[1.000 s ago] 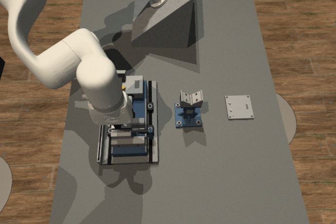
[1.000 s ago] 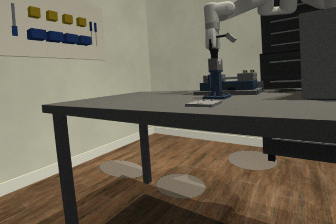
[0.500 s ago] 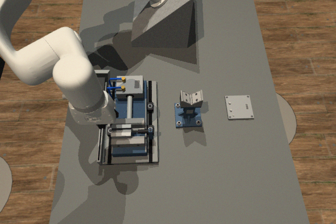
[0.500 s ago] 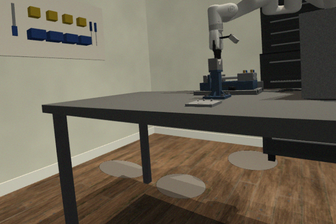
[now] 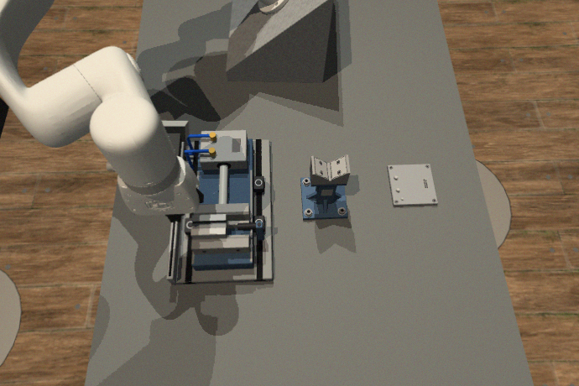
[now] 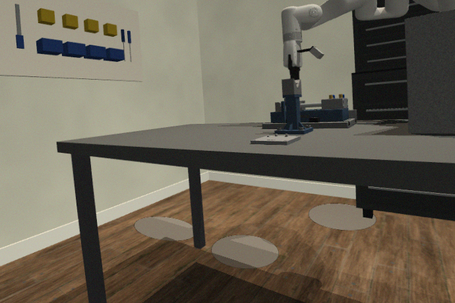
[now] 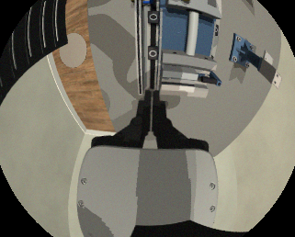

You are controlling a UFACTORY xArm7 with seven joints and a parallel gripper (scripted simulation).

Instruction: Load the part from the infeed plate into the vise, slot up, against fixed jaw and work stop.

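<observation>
Now: the part 8 cm below my hand and 5 cm to the left of it. From my hand the other things lie so: moving jaw: 10 cm below, 6 cm to the left, 3 cm behind; then fixed jaw: 10 cm below, 7 cm to the left, 3 cm ahead; then work stop: 11 cm to the left, 9 cm below.
</observation>
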